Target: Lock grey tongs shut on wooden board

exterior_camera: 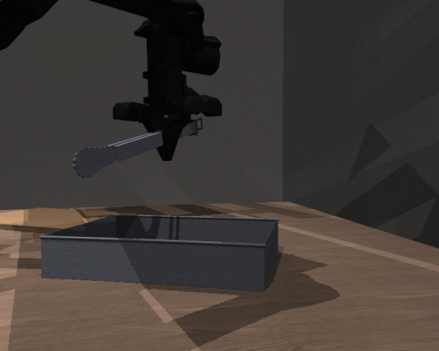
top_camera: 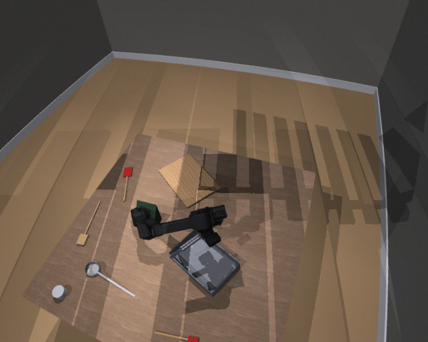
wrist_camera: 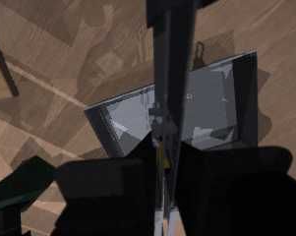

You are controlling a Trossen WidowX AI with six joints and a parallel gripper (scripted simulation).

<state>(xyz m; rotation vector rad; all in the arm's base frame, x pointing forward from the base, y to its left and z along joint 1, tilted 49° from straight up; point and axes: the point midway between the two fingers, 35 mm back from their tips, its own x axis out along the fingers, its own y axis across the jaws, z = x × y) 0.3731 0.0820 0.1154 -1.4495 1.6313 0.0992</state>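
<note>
The wooden board is 30 cm behind my gripper tip, 39 cm to the left of it and 15 cm below it. Also, from my gripper tip: roasting tin: 1 cm ahead, 7 cm to the right, 13 cm below; then red spatula: 68 cm behind, 25 cm to the left, 15 cm below.
</note>
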